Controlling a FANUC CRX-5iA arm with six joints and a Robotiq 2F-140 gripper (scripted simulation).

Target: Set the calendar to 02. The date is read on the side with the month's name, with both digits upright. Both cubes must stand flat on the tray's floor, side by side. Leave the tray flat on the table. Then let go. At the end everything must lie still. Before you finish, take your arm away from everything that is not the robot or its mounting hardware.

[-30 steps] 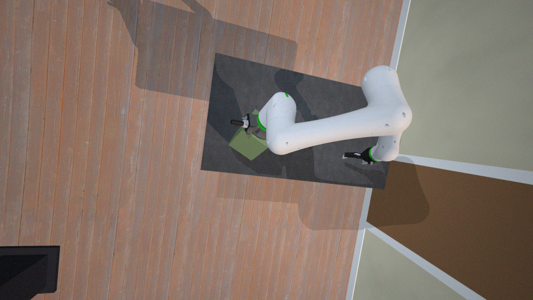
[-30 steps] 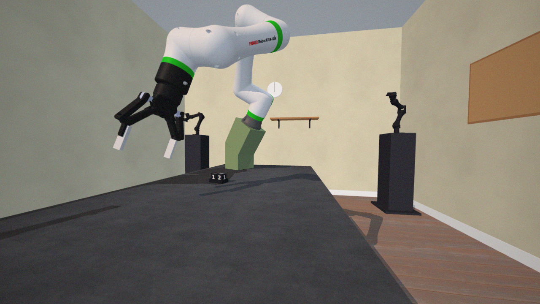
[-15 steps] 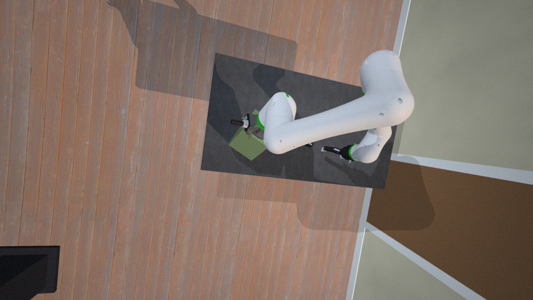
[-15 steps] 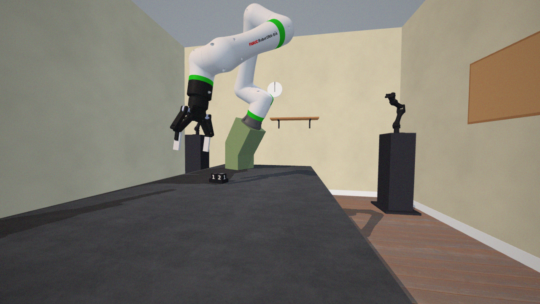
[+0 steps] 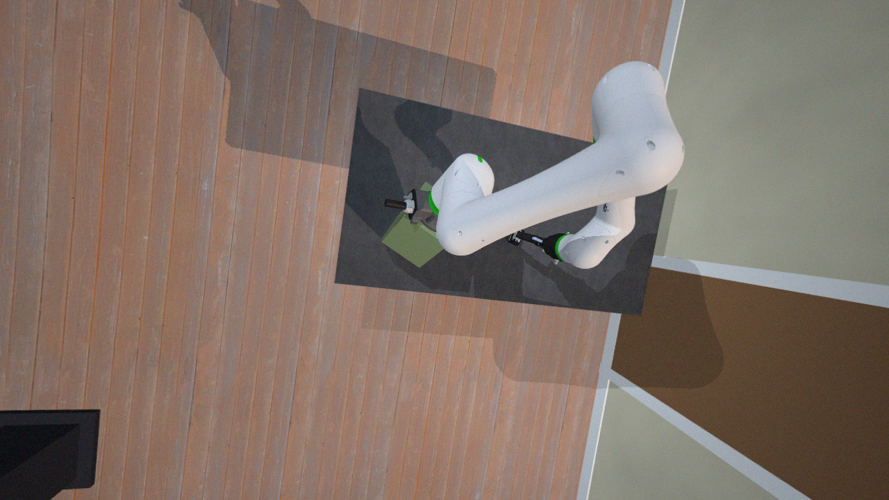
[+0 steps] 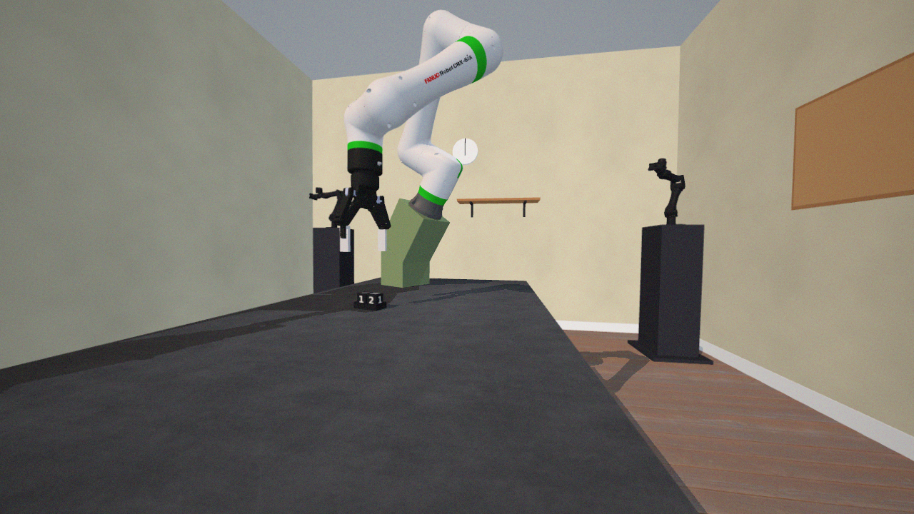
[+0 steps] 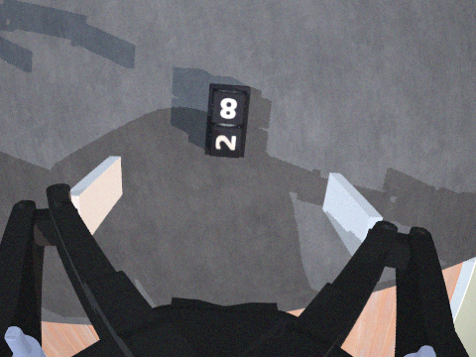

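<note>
Right now my hand is 14 cm above the black number cube. From my hand the other things lie so: black tray (16 cm below, 2 cm to the left).
</note>
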